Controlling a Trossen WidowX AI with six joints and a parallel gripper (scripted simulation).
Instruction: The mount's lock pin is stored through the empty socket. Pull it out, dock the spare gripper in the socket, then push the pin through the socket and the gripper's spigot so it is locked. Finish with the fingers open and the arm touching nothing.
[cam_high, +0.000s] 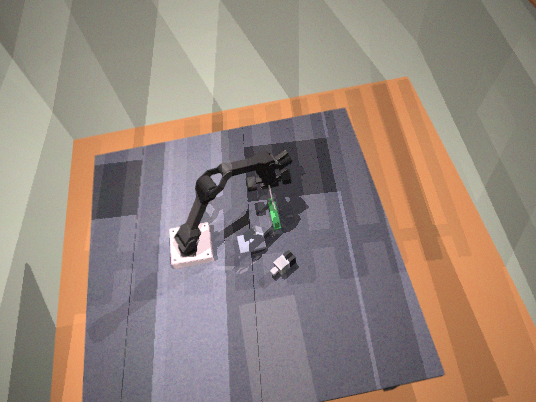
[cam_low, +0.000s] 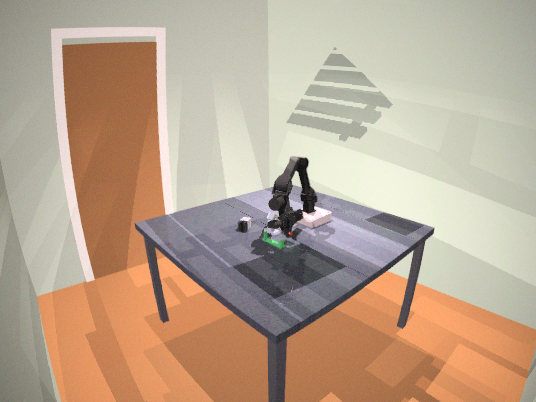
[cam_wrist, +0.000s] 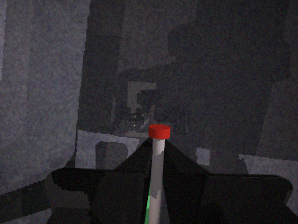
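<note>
My gripper tip is now 110 mm to the left of the green bracket, 40 mm above it and 10 mm short of it. From my gripper tip the other things lie so: spare gripper 350 mm to the right, 40 mm below, 30 mm ahead; then grey mount 230 mm to the right, 80 mm behind, 10 mm below.
</note>
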